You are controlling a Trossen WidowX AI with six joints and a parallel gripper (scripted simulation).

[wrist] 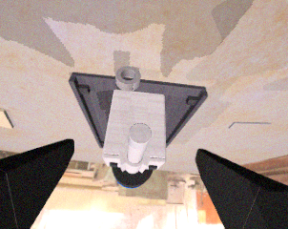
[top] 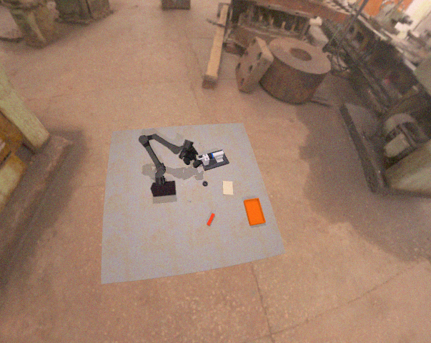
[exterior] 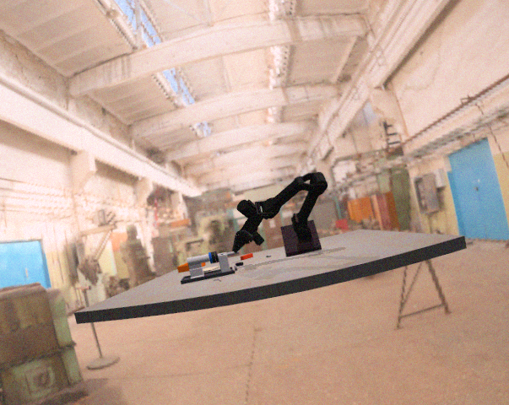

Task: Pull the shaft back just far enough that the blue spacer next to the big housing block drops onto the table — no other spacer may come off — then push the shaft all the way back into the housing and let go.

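Now: the shaft 50 mm ahead of my gripper tip and 20 mm to the left of it. Round my gripper tip: black ring 40 mm ahead, 190 mm to the right, 80 mm below; blue spacer 100 mm ahead, 30 mm to the left; cream card 220 mm ahead, 230 mm to the right, 80 mm below.
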